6 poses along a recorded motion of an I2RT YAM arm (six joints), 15 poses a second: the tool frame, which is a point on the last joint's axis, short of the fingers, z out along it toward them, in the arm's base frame.
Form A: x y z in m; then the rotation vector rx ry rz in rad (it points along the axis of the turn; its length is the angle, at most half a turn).
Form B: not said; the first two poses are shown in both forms.
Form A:
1: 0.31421 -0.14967 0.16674 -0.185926 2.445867 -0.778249
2: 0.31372 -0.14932 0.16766 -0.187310 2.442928 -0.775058
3: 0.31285 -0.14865 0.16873 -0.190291 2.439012 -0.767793
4: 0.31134 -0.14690 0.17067 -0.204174 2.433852 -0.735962
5: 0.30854 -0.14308 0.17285 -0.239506 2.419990 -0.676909
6: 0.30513 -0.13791 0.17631 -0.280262 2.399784 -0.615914
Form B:
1: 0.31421 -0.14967 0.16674 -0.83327 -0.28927 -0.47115 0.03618 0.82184 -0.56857
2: 0.31372 -0.14932 0.16766 -0.83113 -0.29078 -0.47399 0.03566 0.82276 -0.56727
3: 0.31285 -0.14865 0.16873 -0.82770 -0.29322 -0.47847 0.03374 0.82509 -0.56400
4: 0.31134 -0.14690 0.17067 -0.81881 -0.30049 -0.48913 0.02089 0.83590 -0.54849
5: 0.30854 -0.14308 0.17285 -0.79909 -0.32036 -0.50875 -0.00991 0.85311 -0.52164
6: 0.30513 -0.13791 0.17631 -0.77445 -0.34357 -0.53122 -0.04528 0.86763 -0.49514
